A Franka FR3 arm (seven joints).
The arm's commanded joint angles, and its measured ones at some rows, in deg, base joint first. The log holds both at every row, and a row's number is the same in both.
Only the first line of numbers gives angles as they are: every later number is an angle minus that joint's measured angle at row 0.
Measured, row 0:
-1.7 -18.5 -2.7 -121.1 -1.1 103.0 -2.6
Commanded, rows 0 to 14:
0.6 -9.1 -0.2 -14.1 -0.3 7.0 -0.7
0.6 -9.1 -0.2 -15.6 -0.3 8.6 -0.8
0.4 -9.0 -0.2 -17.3 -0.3 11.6 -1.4
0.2 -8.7 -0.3 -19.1 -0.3 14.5 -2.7
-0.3 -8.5 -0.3 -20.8 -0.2 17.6 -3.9
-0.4 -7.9 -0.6 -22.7 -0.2 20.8 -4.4
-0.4 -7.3 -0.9 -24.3 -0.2 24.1 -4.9
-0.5 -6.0 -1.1 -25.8 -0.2 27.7 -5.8
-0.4 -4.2 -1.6 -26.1 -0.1 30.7 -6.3
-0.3 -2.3 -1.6 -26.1 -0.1 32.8 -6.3
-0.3 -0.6 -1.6 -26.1 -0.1 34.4 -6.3
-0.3 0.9 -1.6 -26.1 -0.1 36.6 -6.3
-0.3 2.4 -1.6 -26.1 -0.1 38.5 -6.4
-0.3 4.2 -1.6 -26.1 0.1 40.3 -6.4
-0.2 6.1 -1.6 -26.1 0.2 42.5 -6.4
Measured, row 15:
-0.1 1.1 -1.6 -26.1 0.0 36.7 -5.5
